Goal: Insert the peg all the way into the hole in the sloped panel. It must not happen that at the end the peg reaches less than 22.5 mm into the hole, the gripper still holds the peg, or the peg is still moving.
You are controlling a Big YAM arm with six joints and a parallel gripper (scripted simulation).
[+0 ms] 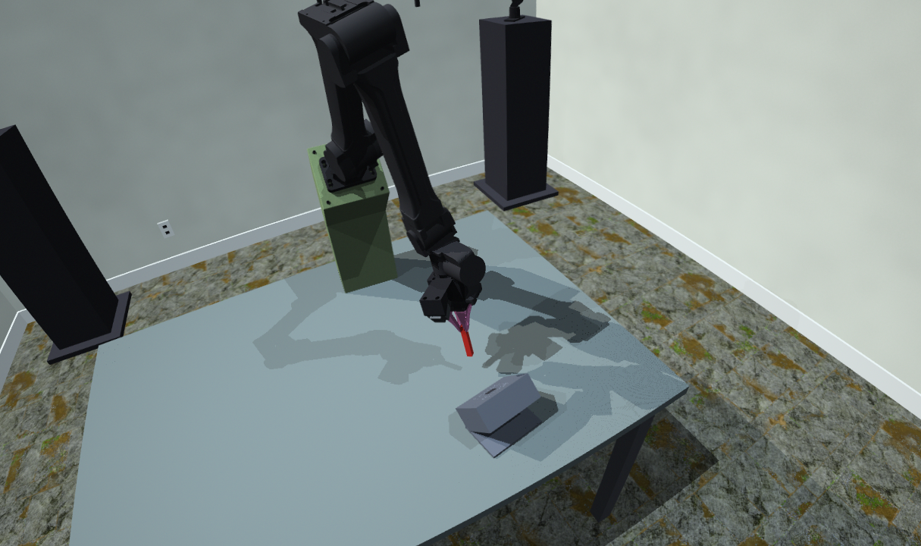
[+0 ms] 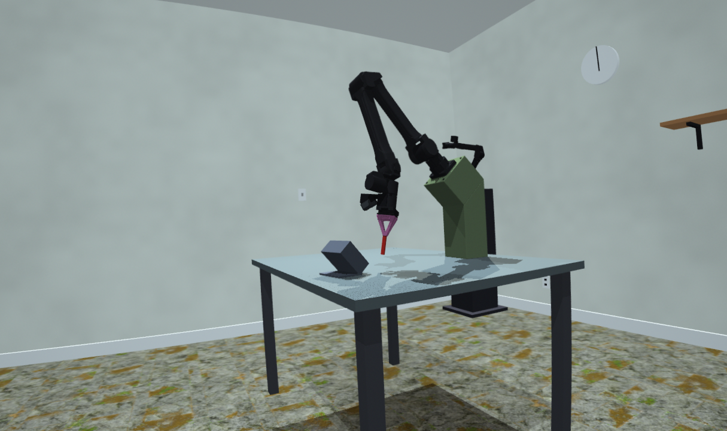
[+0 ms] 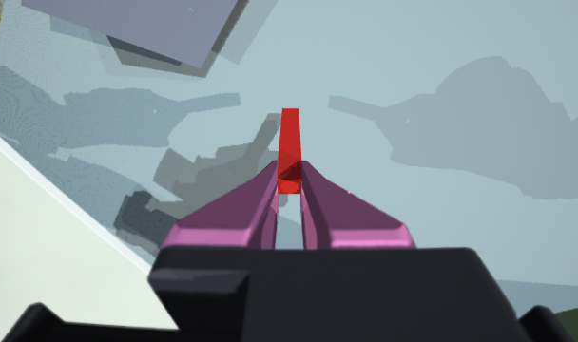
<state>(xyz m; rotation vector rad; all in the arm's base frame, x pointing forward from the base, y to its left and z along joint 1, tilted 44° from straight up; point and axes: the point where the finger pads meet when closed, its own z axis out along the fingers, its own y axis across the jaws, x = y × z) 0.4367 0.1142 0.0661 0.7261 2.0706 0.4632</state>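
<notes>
The thin dark base plate is 180 mm ahead of my hand and 130 mm below it. Also, from my hand: red peg (30 mm below, 10 mm ahead).
</notes>
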